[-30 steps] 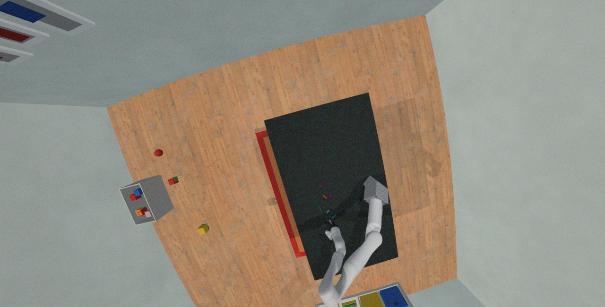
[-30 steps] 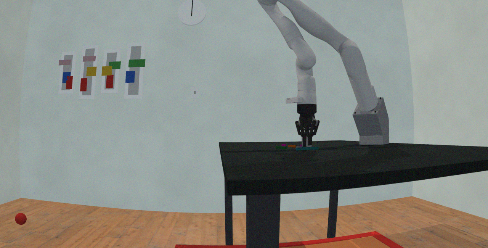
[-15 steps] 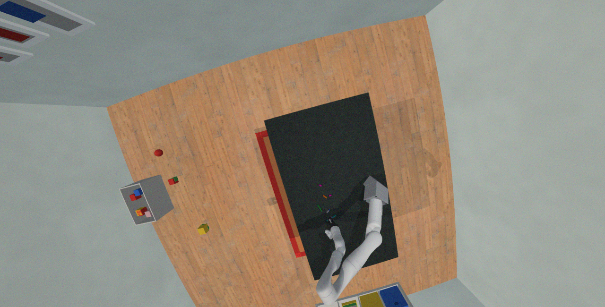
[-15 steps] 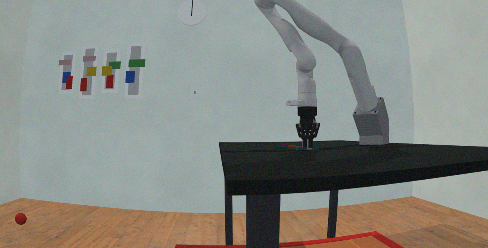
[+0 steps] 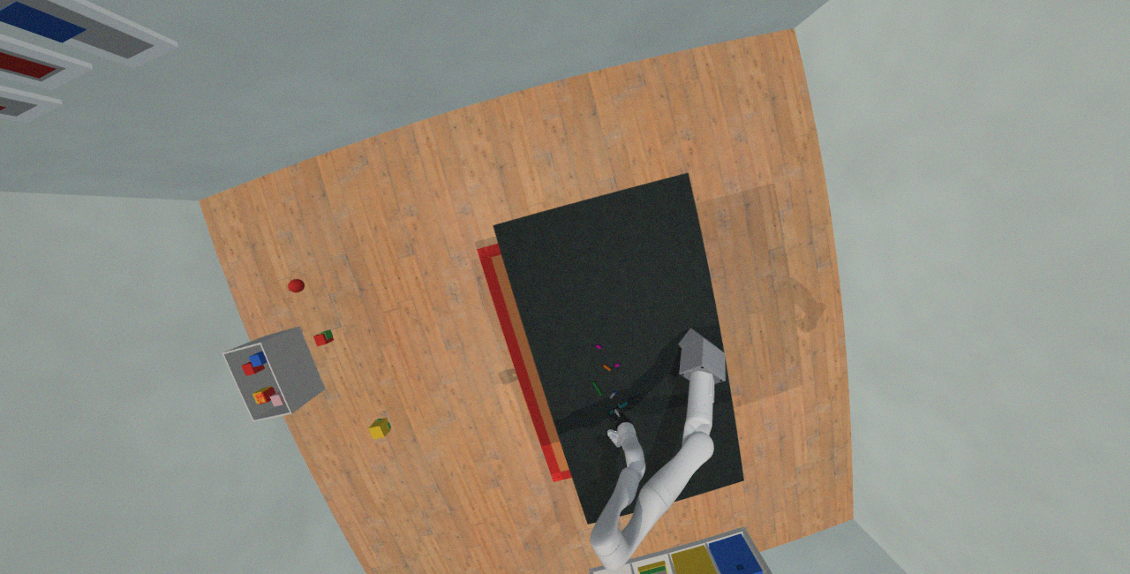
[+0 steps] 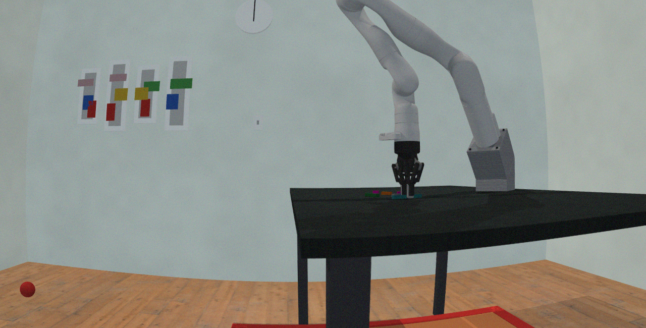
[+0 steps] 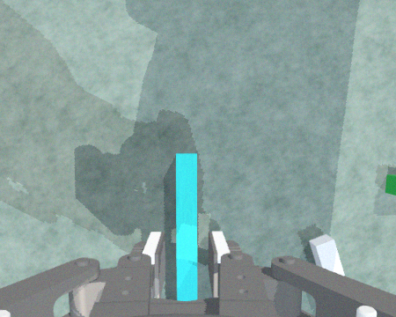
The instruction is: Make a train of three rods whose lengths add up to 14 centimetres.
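Now: the turquoise rod 10 mm below my hand. Round my hand: green rod (130 mm to the right, 80 mm ahead, 10 mm below); then small blue rod (90 mm to the right, 10 mm below); then grey rod (70 mm to the right, 20 mm ahead, 10 mm below).
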